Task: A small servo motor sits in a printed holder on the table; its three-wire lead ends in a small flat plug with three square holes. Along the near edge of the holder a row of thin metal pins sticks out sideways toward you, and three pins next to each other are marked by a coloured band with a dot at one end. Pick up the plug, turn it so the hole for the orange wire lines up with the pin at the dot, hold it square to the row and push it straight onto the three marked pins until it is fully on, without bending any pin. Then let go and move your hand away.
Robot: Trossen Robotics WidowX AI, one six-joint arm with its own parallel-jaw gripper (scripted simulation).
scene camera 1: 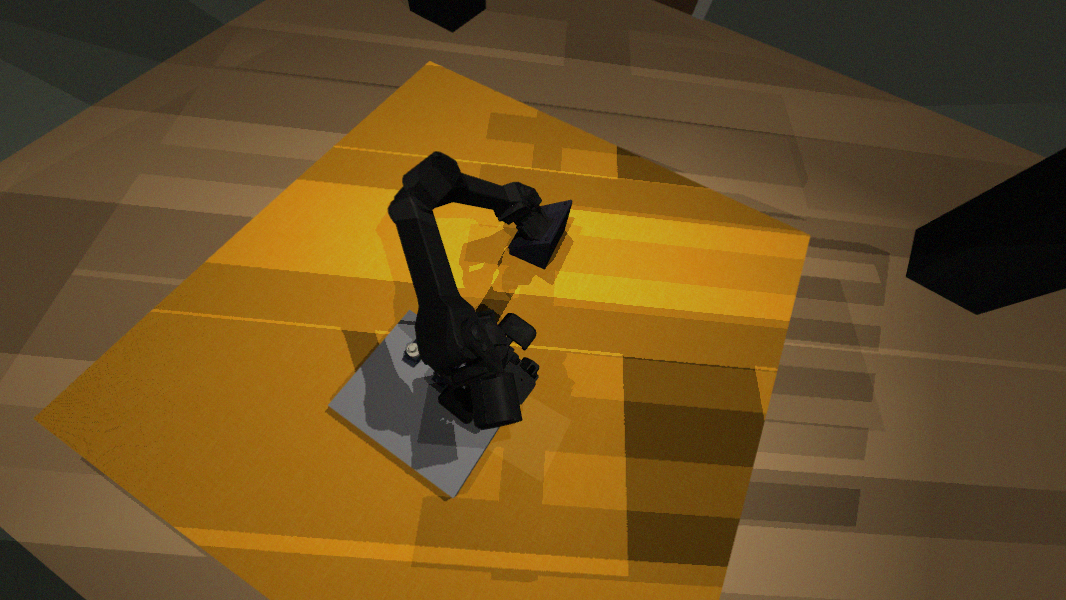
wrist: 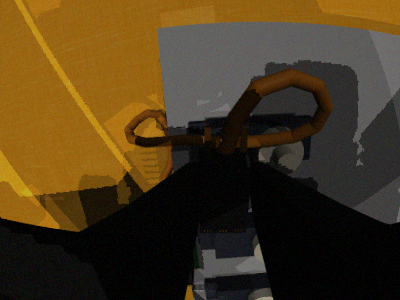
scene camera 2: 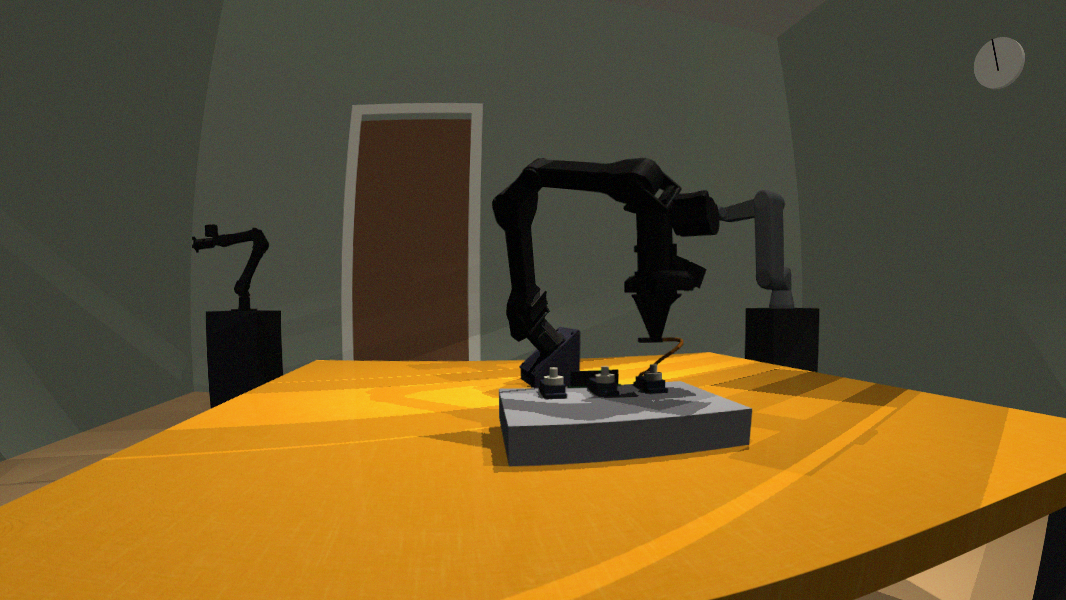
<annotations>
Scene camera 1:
my gripper: 491, 375
grey holder: 396, 405
</annotations>
